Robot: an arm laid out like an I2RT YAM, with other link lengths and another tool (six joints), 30 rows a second.
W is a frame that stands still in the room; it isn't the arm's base.
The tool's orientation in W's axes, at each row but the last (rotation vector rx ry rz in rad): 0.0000, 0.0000, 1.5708; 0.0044, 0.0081, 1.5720; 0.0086, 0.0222, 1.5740; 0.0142, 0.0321, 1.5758; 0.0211, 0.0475, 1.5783
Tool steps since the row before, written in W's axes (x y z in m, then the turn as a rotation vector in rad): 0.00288, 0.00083, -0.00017, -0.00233, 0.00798, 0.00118; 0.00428, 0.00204, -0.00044, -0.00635, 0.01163, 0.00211; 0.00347, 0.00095, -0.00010, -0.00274, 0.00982, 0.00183; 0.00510, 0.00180, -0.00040, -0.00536, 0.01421, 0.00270; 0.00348, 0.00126, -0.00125, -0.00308, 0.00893, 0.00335
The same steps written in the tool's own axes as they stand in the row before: 0.00083, -0.00288, -0.00017, 0.00798, 0.00233, 0.00118; 0.00204, -0.00429, -0.00040, 0.01163, 0.00635, 0.00209; 0.00094, -0.00347, -0.00002, 0.00981, 0.00274, 0.00186; 0.00178, -0.00512, -0.00023, 0.01421, 0.00537, 0.00270; 0.00125, -0.00354, -0.00108, 0.00890, 0.00316, 0.00336
